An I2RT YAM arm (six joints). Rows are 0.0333 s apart.
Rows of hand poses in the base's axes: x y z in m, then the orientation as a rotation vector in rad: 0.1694 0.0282 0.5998 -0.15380 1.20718 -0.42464; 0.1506 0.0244 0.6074 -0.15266 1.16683 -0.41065; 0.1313 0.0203 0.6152 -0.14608 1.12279 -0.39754; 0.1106 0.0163 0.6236 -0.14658 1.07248 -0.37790; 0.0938 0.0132 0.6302 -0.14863 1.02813 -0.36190; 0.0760 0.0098 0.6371 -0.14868 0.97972 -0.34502; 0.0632 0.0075 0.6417 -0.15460 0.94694 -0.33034; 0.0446 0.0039 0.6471 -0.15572 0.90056 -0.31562; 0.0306 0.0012 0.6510 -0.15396 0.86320 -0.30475; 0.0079 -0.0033 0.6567 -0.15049 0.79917 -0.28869
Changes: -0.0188 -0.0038 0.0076 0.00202 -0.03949 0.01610; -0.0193 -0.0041 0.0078 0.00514 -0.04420 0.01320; -0.0207 -0.0040 0.0084 0.00195 -0.04889 0.02274; -0.0168 -0.0031 0.0066 -0.00026 -0.04277 0.01977; -0.0178 -0.0034 0.0069 0.00116 -0.04708 0.02013; -0.0128 -0.0023 0.0046 -0.00267 -0.03076 0.01899; -0.0186 -0.0036 0.0054 -0.00041 -0.04489 0.01865; -0.0140 -0.0027 0.0039 0.00148 -0.03663 0.01309; -0.0227 -0.0045 0.0057 0.00181 -0.06293 0.01999
